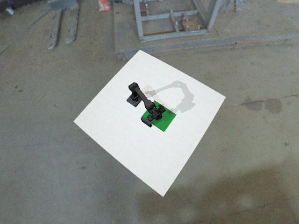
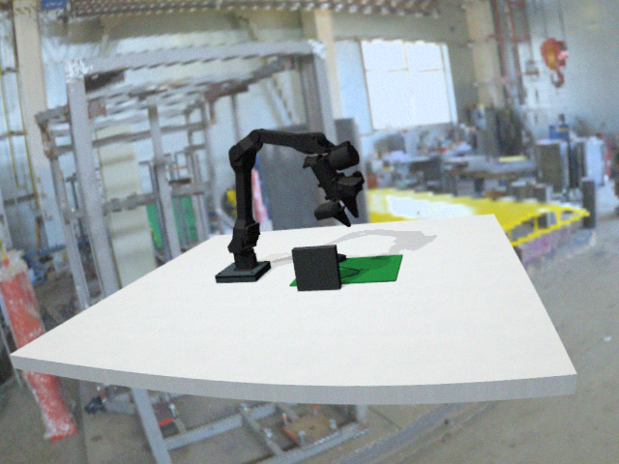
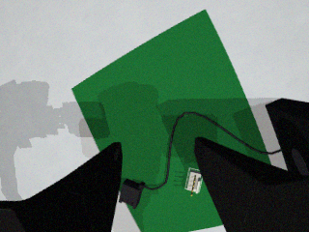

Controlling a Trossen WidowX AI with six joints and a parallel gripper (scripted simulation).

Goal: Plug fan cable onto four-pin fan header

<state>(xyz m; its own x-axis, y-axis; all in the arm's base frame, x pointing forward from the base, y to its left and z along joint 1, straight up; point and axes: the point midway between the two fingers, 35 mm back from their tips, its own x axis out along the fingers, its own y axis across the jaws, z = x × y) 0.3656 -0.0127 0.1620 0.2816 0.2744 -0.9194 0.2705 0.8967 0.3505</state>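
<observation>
Now: gripper tip 10 cm past the black fan plug, 13 cm to the right of it and 14 cm above it. The rest, counted from my gripper tip: green board (4 cm behind, 4 cm to the left, 17 cm below); then pale four-pin header (10 cm behind, 2 cm to the left, 16 cm below); then black fan (8 cm behind, 11 cm to the right, 10 cm below).
</observation>
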